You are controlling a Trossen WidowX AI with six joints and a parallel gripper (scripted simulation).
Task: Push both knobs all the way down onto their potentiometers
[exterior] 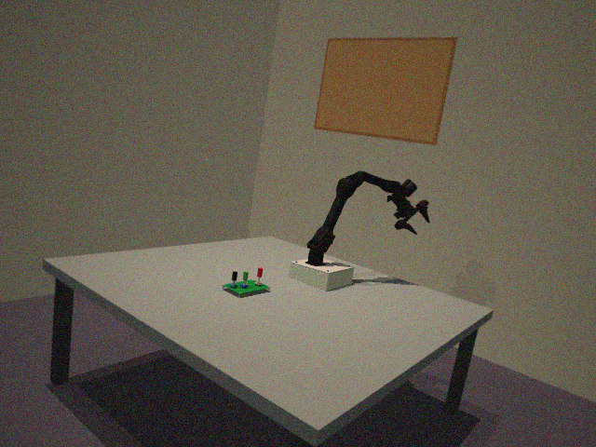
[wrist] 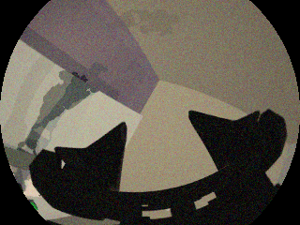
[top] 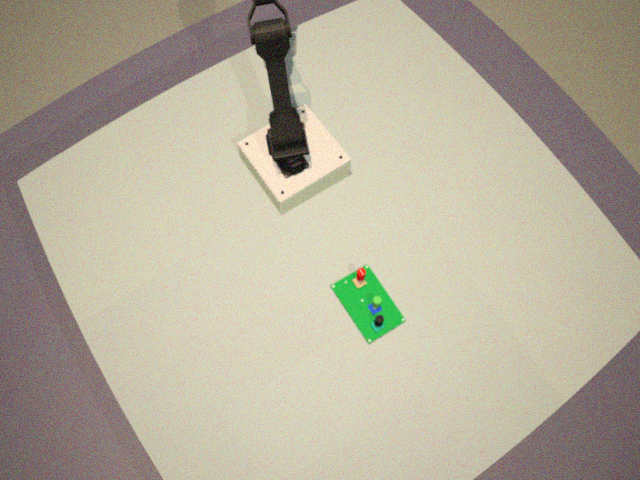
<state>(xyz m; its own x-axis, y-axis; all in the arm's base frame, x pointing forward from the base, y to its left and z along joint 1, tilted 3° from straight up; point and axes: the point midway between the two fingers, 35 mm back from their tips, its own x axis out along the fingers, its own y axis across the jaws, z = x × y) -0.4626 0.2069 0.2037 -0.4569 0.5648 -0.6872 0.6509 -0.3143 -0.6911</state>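
Right now my gripper tip is 80 cm short of the red knob, 21 cm to the left of it and 20 cm above it.
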